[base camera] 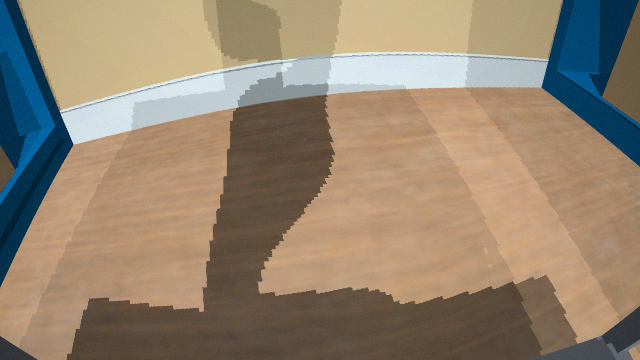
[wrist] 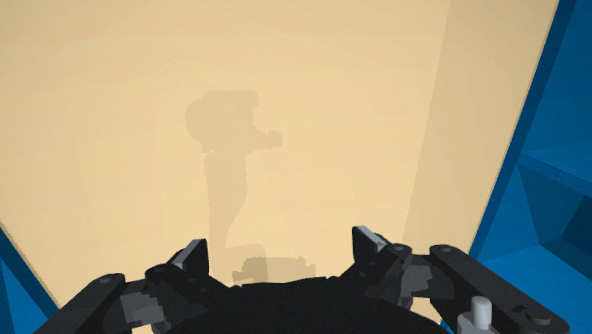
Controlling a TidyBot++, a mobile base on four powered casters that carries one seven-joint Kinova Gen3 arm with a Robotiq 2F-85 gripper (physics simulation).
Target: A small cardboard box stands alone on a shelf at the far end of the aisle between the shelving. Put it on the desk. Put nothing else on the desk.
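Places are measured from the arm's base along level axes (x ahead, y left, z up), in metres.
Pixels of known places: gripper, between the fingertips: [wrist: 281, 248].
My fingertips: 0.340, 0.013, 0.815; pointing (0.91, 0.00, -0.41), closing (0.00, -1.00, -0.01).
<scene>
Behind a point stands the place of what it marks, as x, y, z.
My gripper [wrist: 281, 248] @(0.340, 0.013, 0.816) is open and empty, its two fingertips wide apart in front of the tan end wall in the wrist view. The small cardboard box does not show in either view. The desk does not show in either view. Blue shelving [wrist: 550, 270] @(0.773, -0.944, 0.137) stands at the right of the wrist view, with part of its shelves in sight. A narrow part of the left shelving shows at the lower left edge of the wrist view.
The tan end wall [base camera: 400, 25] @(0.810, -0.192, -0.242) [wrist: 325, 125] @(0.795, -0.105, 0.726) with a white baseboard [base camera: 400, 72] @(0.797, -0.194, -0.354) closes the aisle ahead. Blue shelf frames stand at the left [base camera: 37, 165] @(0.516, 0.544, -0.342) and right [base camera: 590, 110] @(0.686, -0.717, -0.361) of the wooden floor [base camera: 400, 200] @(0.448, -0.113, -0.397). Larger brown surfaces show partly at both edges of the base view.
</scene>
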